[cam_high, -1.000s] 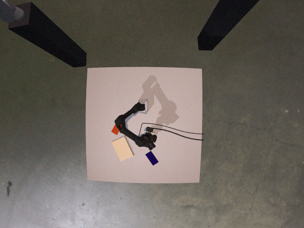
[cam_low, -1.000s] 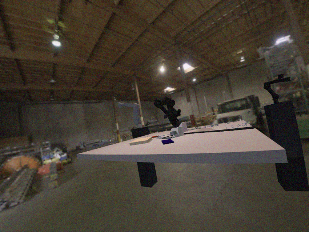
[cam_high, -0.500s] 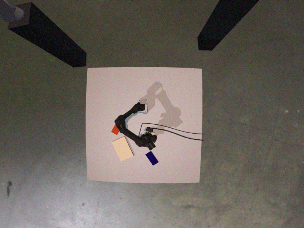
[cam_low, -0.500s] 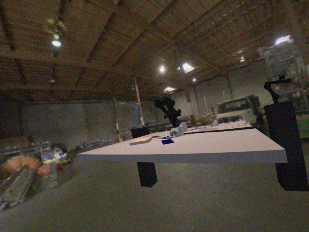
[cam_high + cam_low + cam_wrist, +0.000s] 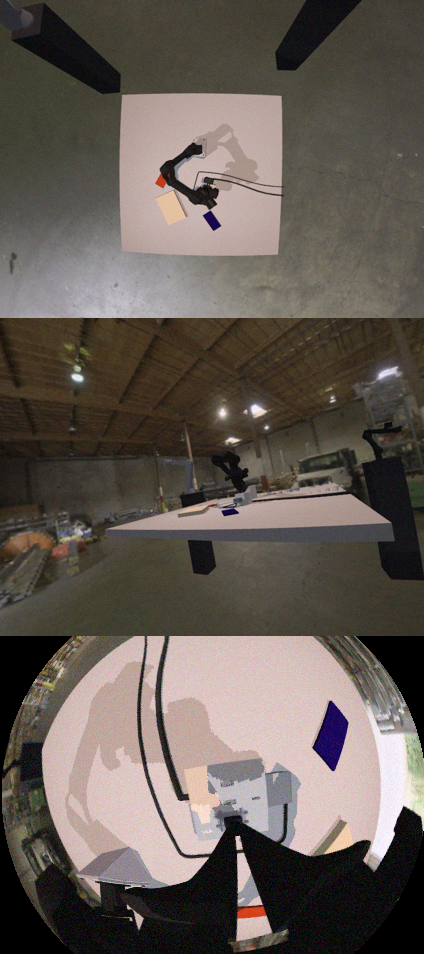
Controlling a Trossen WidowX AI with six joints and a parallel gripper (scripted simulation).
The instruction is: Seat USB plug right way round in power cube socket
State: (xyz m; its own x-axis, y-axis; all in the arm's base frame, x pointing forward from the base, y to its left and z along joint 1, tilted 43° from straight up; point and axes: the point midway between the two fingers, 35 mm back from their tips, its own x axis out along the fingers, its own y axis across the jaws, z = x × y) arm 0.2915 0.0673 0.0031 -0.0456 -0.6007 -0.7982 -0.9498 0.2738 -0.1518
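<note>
My gripper tip is 2 cm above the dark USB plug. Also, from my gripper tip: orange block 8 cm behind, 34 cm to the right, 10 cm below; beige block 15 cm ahead, 29 cm to the right, 9 cm below; dark blue block 27 cm ahead, 2 cm to the left, 10 cm below.
</note>
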